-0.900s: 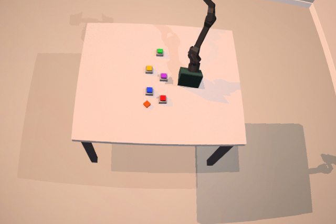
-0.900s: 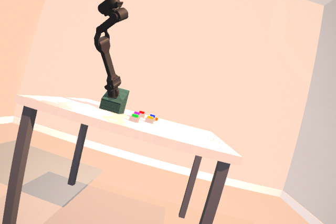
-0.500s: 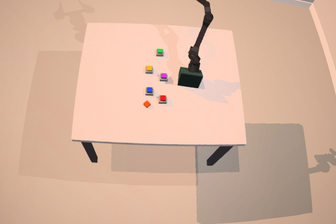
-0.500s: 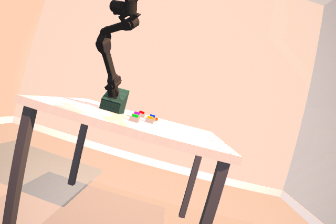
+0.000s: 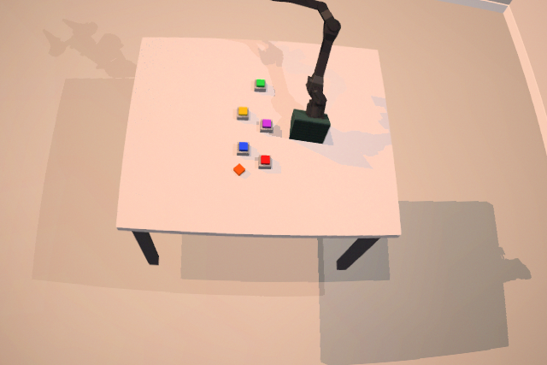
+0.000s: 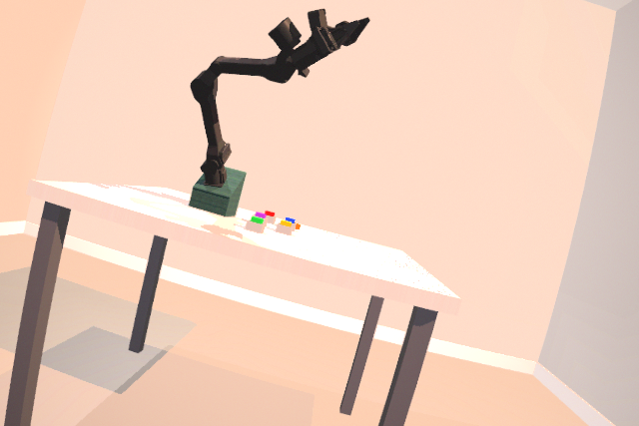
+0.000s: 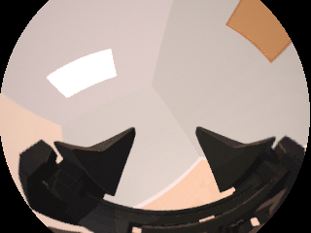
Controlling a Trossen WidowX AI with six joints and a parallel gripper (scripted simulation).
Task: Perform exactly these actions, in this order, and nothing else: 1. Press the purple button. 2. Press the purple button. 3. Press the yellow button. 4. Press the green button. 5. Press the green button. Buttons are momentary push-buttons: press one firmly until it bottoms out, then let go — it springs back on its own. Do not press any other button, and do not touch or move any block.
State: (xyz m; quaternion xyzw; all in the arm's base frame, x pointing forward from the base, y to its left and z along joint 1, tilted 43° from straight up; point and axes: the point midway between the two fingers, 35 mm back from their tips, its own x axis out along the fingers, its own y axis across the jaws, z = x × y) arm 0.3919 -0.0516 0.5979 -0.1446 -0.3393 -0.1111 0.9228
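Right now the purple button is 54 cm below my gripper tip, 47 cm to the left of it and 19 cm behind it. Also, from my gripper tip: blue button (57 cm to the left, 54 cm below, 10 cm behind); yellow button (54 cm below, 41 cm to the left, 9 cm behind); green button (54 cm below, 27 cm to the left, 16 cm behind).
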